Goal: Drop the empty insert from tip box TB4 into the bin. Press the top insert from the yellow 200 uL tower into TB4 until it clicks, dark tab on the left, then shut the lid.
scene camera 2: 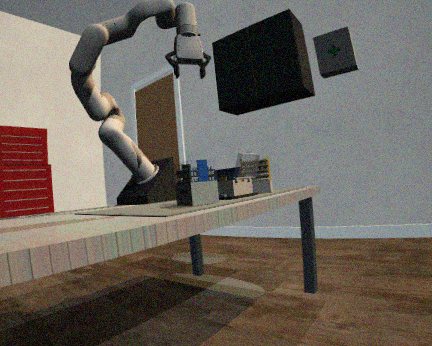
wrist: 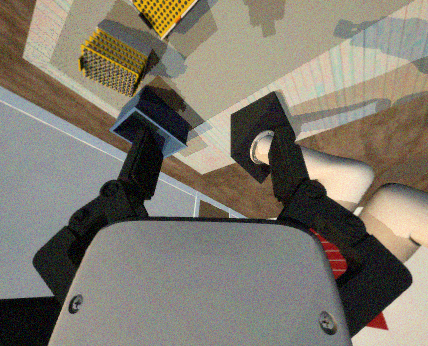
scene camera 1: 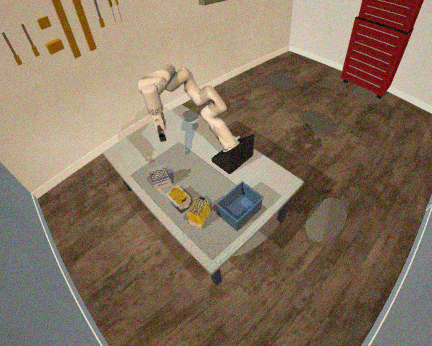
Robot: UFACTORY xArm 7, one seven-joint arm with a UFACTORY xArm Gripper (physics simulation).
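The tip box TB4 (scene camera 1: 178,196) (scene camera 2: 236,187) (wrist: 164,17) holds a yellow insert with open holes and no visible tips. A pale panel (scene camera 2: 247,159) stands up behind it in scene camera 2; I cannot tell if it is its lid. The yellow tower (scene camera 1: 198,212) (scene camera 2: 262,175) (wrist: 112,62) of stacked, tip-filled inserts stands beside TB4. The blue bin (scene camera 1: 227,215) (wrist: 167,114) stands beyond the tower; its floor is hard to see. My gripper (scene camera 1: 161,136) (scene camera 2: 189,72) (wrist: 212,141) is open and empty, high above the table, apart from all of them.
A blue tip tower (scene camera 1: 161,177) (scene camera 2: 197,194) stands on the other side of TB4 from the yellow tower. The arm's black base block (scene camera 1: 235,157) (scene camera 2: 165,182) (wrist: 247,117) stands at the table's far side. A grey mat (scene camera 1: 215,175) lies under the boxes.
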